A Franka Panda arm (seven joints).
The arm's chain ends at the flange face. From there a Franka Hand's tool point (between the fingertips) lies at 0.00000 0.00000 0.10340 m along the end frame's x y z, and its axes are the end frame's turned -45 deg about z.
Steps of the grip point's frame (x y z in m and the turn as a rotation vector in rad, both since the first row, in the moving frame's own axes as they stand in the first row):
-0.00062 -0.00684 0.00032 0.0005 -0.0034 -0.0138
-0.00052 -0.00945 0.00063 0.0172 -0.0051 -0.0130
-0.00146 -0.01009 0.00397 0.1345 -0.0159 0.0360
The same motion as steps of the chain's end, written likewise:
-0.00499 -0.00461 0.00032 -0.0021 -0.0028 -0.0138
-0.00541 -0.00544 0.00065 0.0086 -0.0158 -0.0130
0.00264 0.00274 0.00492 0.0839 -0.1063 0.0360

